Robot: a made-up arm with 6 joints. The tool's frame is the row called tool.
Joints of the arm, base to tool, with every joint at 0 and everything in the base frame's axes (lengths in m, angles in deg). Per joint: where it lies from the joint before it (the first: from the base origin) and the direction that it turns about. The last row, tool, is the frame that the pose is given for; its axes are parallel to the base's.
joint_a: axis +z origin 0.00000 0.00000 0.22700
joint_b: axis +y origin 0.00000 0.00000 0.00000
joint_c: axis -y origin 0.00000 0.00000 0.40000
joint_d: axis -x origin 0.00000 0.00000 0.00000
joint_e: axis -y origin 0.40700 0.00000 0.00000
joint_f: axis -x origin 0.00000 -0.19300 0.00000
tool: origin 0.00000 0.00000 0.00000
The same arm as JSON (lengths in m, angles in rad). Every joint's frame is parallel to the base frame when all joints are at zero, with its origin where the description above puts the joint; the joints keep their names.
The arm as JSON. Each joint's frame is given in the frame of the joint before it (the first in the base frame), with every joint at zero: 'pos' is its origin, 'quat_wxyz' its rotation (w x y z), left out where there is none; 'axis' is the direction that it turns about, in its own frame. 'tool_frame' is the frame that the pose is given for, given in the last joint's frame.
{
  "length_unit": "m",
  "angle_unit": "rad",
  "joints": [
    {
      "joint": "joint_a",
      "pos": [
        0.0,
        0.0,
        0.227
      ],
      "axis": "+z"
    },
    {
      "joint": "joint_b",
      "pos": [
        0.0,
        0.0,
        0.0
      ],
      "axis": "+y"
    },
    {
      "joint": "joint_c",
      "pos": [
        0.0,
        0.0,
        0.4
      ],
      "axis": "-y"
    },
    {
      "joint": "joint_d",
      "pos": [
        0.0,
        0.0,
        0.0
      ],
      "axis": "-x"
    },
    {
      "joint": "joint_e",
      "pos": [
        0.407,
        0.0,
        0.0
      ],
      "axis": "-y"
    },
    {
      "joint": "joint_f",
      "pos": [
        0.0,
        -0.193,
        0.0
      ],
      "axis": "-x"
    }
  ],
  "tool_frame": {
    "pos": [
      0.0,
      0.0,
      0.0
    ]
  }
}

